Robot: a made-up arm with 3 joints. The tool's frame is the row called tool.
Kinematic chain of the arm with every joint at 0, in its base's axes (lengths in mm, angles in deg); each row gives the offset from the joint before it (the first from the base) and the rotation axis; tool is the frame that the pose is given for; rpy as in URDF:
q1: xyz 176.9 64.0 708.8 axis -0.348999 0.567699 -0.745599
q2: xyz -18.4 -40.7 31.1 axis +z
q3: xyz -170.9 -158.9 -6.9 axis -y
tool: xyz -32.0 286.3 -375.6 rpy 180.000 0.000 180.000
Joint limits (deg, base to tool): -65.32..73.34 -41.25..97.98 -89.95..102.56
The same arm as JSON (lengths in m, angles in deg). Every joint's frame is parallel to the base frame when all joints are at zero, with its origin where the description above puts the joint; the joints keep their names.
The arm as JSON. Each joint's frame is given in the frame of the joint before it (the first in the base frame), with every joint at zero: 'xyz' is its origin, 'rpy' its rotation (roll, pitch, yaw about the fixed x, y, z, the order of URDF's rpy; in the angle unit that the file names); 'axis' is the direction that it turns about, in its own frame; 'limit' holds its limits. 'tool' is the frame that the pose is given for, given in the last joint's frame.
{
  "units": {
    "length": "m",
    "angle": "deg"
  },
  "joints": [
    {
      "name": "q1",
      "type": "revolute",
      "origin": {
        "xyz": [
          0.1769,
          0.064,
          0.7088
        ],
        "rpy": [
          0.0,
          0.0,
          0.0
        ]
      },
      "axis": [
        -0.348999,
        0.567699,
        -0.745599
      ],
      "limit": {
        "lower": -65.32,
        "upper": 73.34
      }
    },
    {
      "name": "q2",
      "type": "revolute",
      "origin": {
        "xyz": [
          -0.0184,
          -0.0407,
          0.0311
        ],
        "rpy": [
          0.0,
          0.0,
          0.0
        ]
      },
      "axis": [
        0.0,
        0.0,
        1.0
      ],
      "limit": {
        "lower": -41.25,
        "upper": 97.98
      }
    },
    {
      "name": "q3",
      "type": "revolute",
      "origin": {
        "xyz": [
          -0.1709,
          -0.1589,
          -0.0069
        ],
        "rpy": [
          0.0,
          0.0,
          0.0
        ]
      },
      "axis": [
        0.0,
        -1.0,
        0.0
      ],
      "limit": {
        "lower": -89.95,
        "upper": 102.56
      }
    }
  ],
  "tool": {
    "origin": {
      "xyz": [
        -0.032,
        0.2863,
        -0.3756
      ],
      "rpy": [
        180.0,
        0.0,
        180.0
      ]
    }
  }
}

